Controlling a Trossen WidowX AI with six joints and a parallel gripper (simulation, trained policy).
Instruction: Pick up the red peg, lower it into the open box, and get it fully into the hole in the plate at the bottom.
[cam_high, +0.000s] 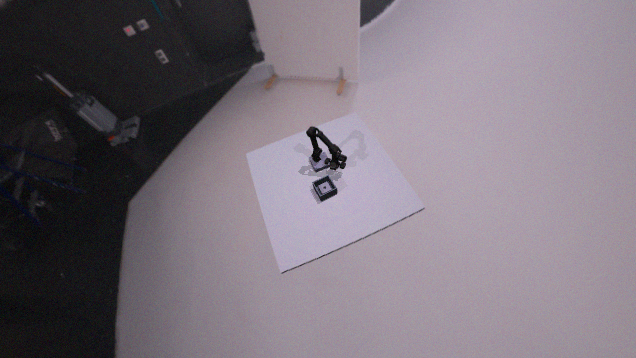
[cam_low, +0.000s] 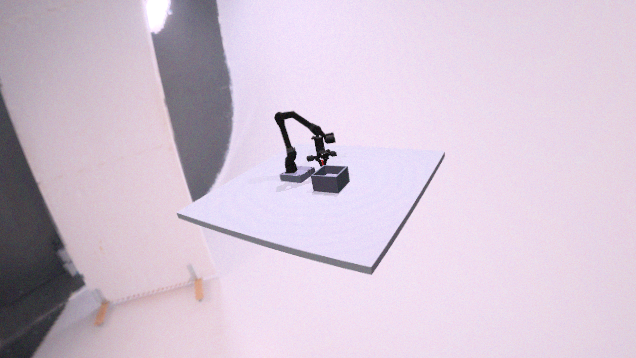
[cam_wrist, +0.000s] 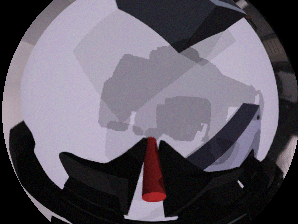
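Right now my gripper tip is 120 mm short of the light grey plate, 190 mm to the left of it and 20 mm below it. The rest, counted from my gripper tip: dark grey box (120 mm ahead, 190 mm to the right); then red peg (10 mm behind, 10 mm to the left, 20 mm above).
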